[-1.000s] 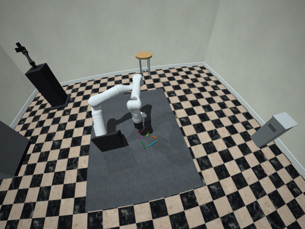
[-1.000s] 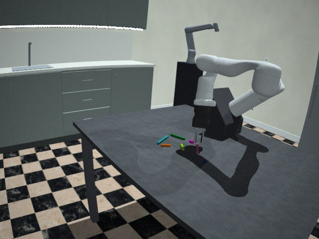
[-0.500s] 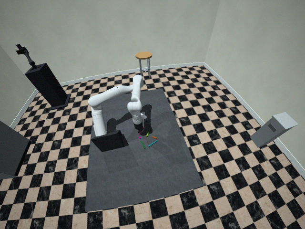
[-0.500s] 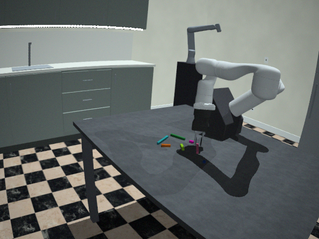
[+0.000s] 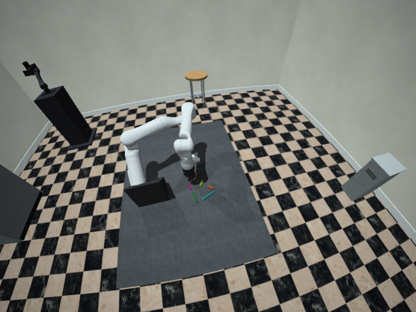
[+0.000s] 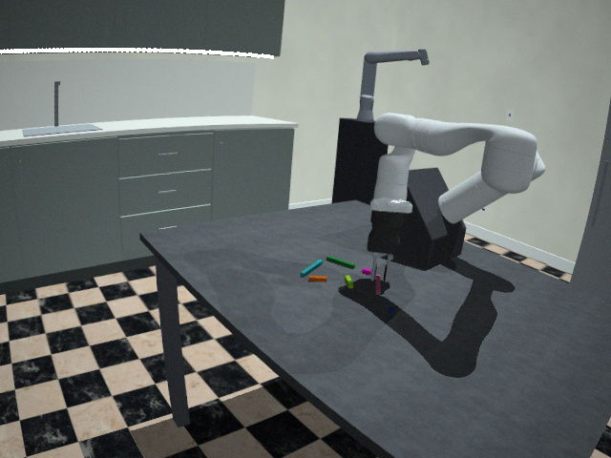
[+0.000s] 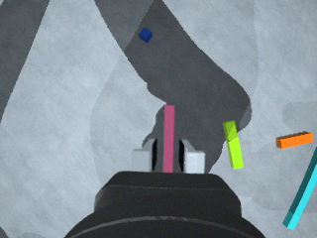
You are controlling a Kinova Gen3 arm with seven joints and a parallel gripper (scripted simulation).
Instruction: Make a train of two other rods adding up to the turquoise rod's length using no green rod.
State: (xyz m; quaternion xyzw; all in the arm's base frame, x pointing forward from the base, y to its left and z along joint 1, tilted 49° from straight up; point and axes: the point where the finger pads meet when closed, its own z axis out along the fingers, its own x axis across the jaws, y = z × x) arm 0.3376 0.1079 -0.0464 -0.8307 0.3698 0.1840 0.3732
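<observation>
Now: the pink rod 3 cm below my hand. Also, from my hand: lime rod 5 cm ahead, 5 cm to the right, 3 cm below; small blue rod 7 cm ahead, 10 cm to the left, 3 cm below; magenta rod 3 cm behind, 7 cm to the right, 3 cm below.
</observation>
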